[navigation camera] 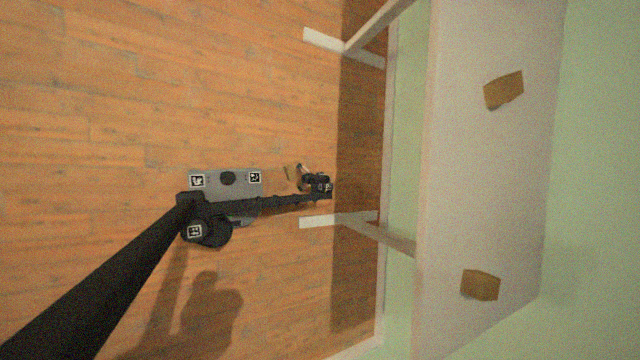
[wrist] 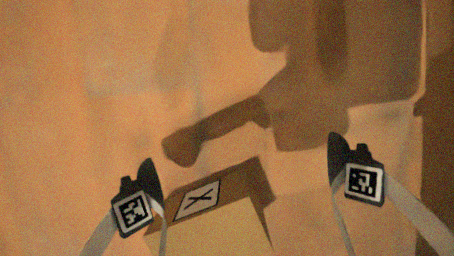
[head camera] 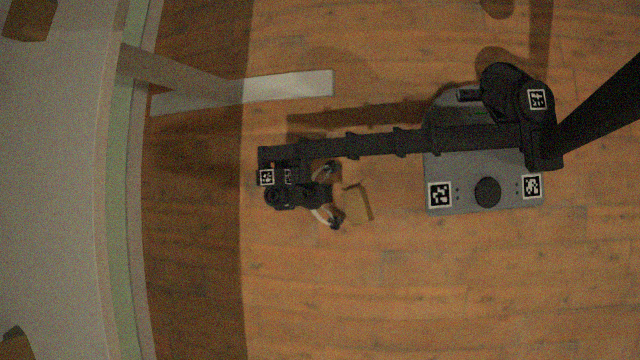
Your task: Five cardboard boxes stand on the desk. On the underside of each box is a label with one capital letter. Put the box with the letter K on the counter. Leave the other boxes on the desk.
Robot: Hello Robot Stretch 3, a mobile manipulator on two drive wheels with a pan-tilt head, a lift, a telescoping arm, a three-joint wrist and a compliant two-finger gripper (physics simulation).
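Places are measured from the robot's base along level axes (x right, y back, z down), in centimetres.
Where they show: gripper, fingertip midpoint: [navigation camera: 298, 177] [wrist: 241, 163] [head camera: 336, 195]; robot's base at its link origin: [navigation camera: 227, 177] [head camera: 486, 191].
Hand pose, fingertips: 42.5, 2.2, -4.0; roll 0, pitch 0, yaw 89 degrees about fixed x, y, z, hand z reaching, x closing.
Note:
Each offset is from my fingertips to the top centre of the thing, as dx, dy, dz. "spot": to the spot under its first point. Level surfaces: height alone.
A cardboard box @[-5.5, -3.4, -2.0] [head camera: 358, 205] [navigation camera: 290, 173] [wrist: 212, 232] lies on the floor between the robot's base and the desk. A white label with the letter X @[spot: -3.0, -4.0, +0.7] [wrist: 199, 199] shows on one of its side faces in the wrist view, so this box rests off its underside. My gripper [head camera: 334, 195] [navigation camera: 300, 177] [wrist: 241, 163] is open and empty, with its fingertips close to the box on the desk side. One box @[+17.9, +27.2, -96.0] [head camera: 30, 20] [navigation camera: 480, 285] and another box @[+26.5, -26.9, -96.0] [head camera: 17, 345] [navigation camera: 504, 90] stand on the desk @[dz -91.0] [head camera: 55, 200] [navigation camera: 480, 190]. Their labels are hidden. The counter does not show.
The desk has a pale leg with a foot [head camera: 290, 85] [navigation camera: 320, 221] on the floor near the arm. A second foot [navigation camera: 322, 39] shows in the navigation view. My base [head camera: 465, 170] [navigation camera: 225, 186] stands on the wood floor, and a green wall [navigation camera: 600, 150] rises behind the desk.

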